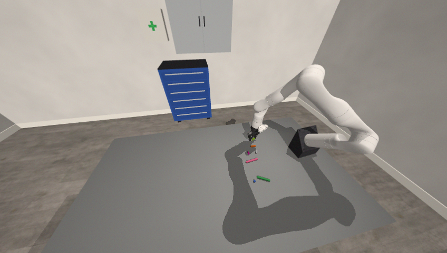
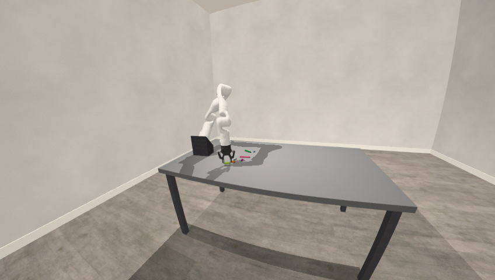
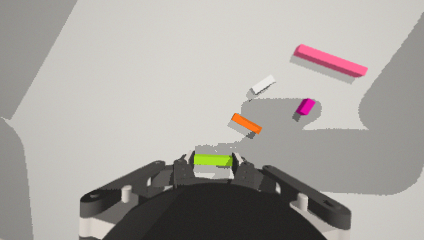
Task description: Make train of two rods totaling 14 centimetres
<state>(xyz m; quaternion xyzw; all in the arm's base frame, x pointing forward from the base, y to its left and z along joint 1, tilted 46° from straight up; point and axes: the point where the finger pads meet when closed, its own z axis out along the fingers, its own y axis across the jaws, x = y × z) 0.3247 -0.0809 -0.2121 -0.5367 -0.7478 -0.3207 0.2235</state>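
The lime rod is 1 cm below my hand. Also, from my hand: orange rod: 6 cm to the left, 3 cm below, 3 cm ahead; then grey rod: 11 cm to the left, 3 cm below, 3 cm ahead; then magenta rod: 11 cm to the left, 9 cm ahead, 3 cm below.
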